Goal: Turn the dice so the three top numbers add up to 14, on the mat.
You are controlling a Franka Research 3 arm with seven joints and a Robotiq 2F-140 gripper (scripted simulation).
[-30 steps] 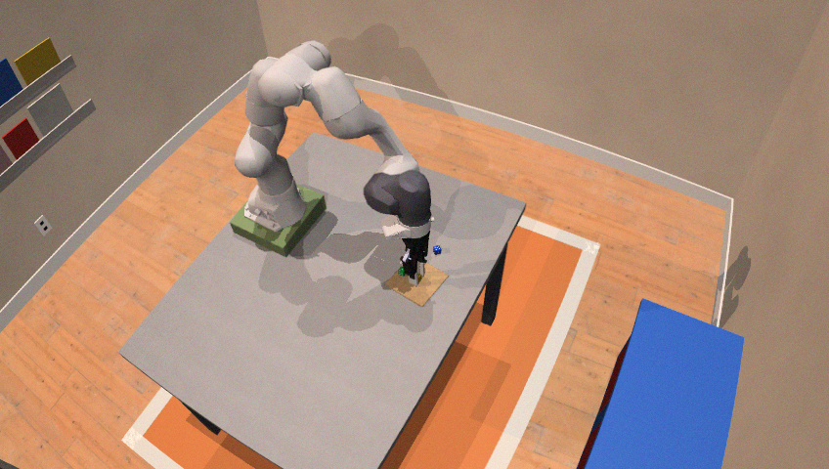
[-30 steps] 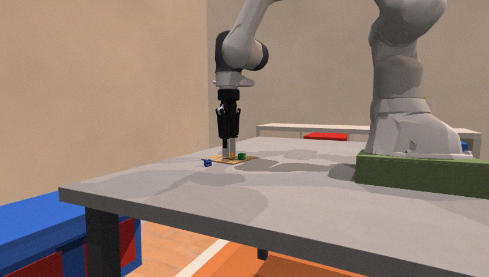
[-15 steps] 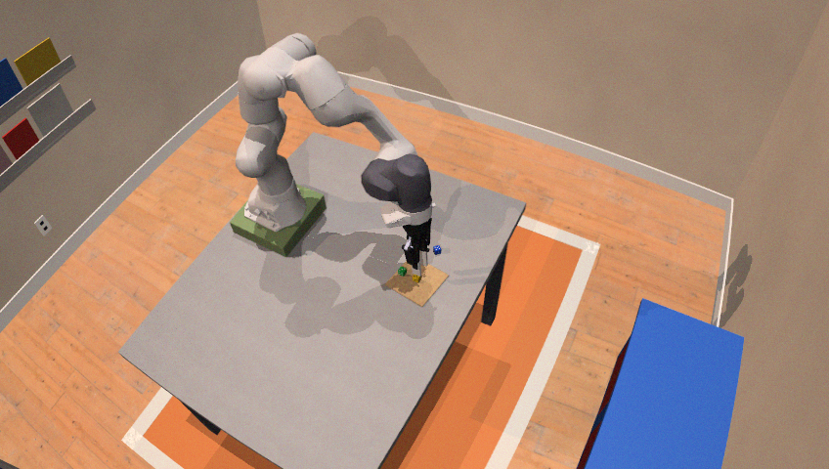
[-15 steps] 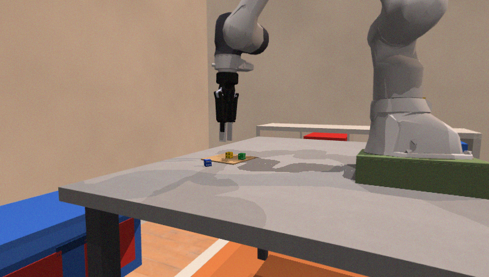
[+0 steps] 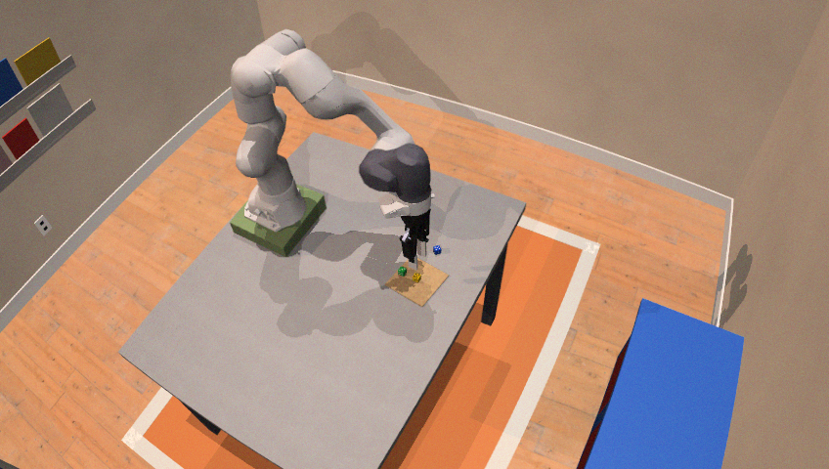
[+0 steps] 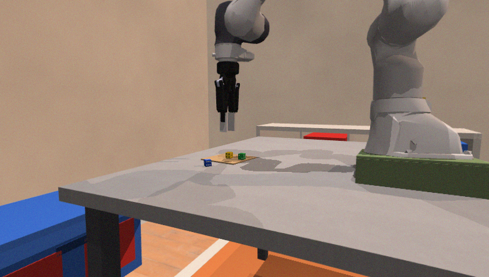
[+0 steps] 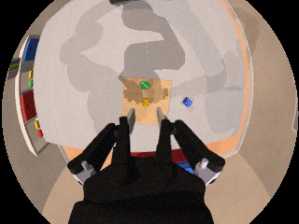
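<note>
Now: hand 20 mm short of the blue die, 120 mm to the right of it and 120 mm above it. Also, from my hand: tan mat 130 mm below; then yellow die 110 mm below; then green die 50 mm behind, 10 mm to the left, 110 mm below.
</note>
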